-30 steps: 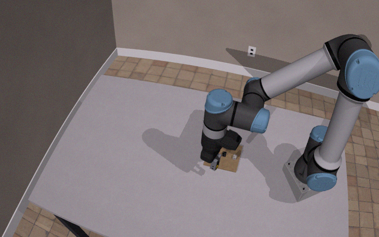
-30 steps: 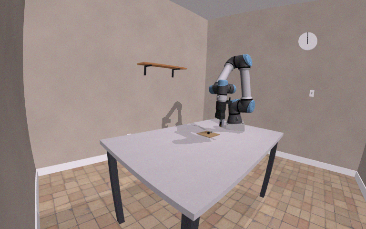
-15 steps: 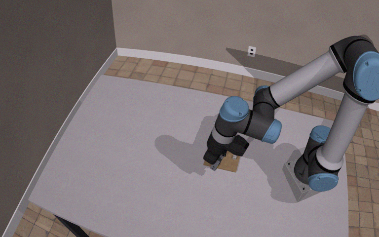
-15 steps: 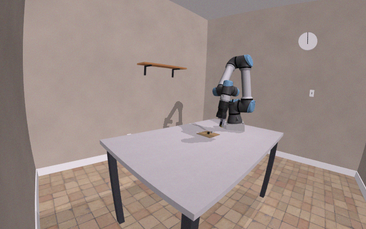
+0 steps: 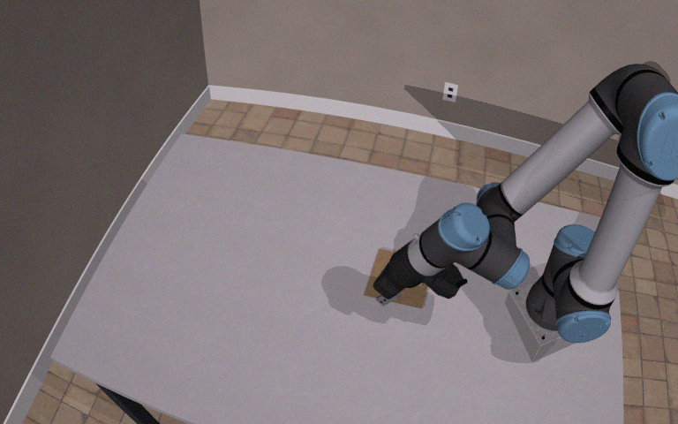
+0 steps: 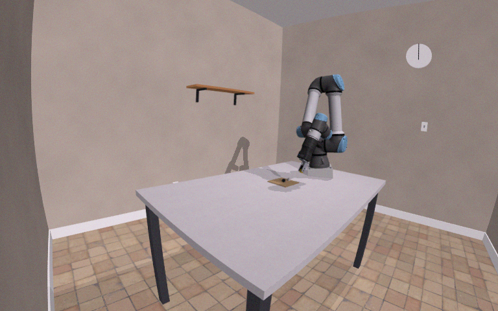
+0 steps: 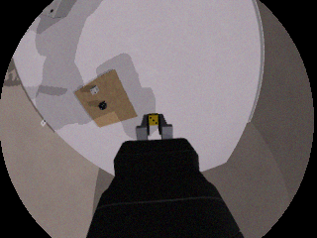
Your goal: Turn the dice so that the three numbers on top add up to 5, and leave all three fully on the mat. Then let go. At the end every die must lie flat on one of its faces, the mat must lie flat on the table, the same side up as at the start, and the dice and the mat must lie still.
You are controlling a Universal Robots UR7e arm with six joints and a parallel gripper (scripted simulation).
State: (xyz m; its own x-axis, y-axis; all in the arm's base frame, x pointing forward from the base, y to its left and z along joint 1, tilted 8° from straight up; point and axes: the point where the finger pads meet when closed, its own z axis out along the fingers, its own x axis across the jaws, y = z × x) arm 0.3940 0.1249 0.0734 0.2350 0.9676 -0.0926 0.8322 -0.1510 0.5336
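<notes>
The yellow die lies 1 cm below my hand. From my hand the other things lie so: mat: 13 cm to the right, 11 cm below, 1 cm behind; black die: 13 cm to the right, 10 cm below, 1 cm behind; white die: 13 cm to the right, 10 cm below, 5 cm behind.
</notes>
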